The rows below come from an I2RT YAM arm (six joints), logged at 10 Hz.
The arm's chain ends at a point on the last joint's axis. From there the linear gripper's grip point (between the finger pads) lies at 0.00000 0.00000 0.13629 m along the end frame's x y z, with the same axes.
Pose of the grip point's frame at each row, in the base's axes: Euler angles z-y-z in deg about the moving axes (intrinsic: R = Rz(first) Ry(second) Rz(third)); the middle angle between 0 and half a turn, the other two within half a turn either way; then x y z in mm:
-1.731 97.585 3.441 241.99 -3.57 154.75
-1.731 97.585 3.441 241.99 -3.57 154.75
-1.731 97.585 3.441 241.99 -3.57 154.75
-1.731 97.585 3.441 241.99 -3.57 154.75
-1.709 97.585 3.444 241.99 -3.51 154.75
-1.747 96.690 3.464 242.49 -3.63 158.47
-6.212 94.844 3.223 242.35 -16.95 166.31
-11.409 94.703 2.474 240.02 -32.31 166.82
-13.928 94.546 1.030 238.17 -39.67 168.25
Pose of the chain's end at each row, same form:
-1.731 97.585 3.441 106.95 0.51 172.74
-1.731 97.585 3.441 106.95 0.51 172.74
-1.731 97.585 3.441 106.95 0.51 172.74
-1.731 97.585 3.441 106.95 0.51 172.74
-1.709 97.585 3.444 106.95 0.52 172.74
-1.747 96.690 3.464 107.19 0.50 174.35
-6.212 94.844 3.223 107.34 -2.26 177.82
-11.409 94.703 2.474 106.87 -5.44 177.99
-13.928 94.546 1.030 106.30 -6.97 179.05

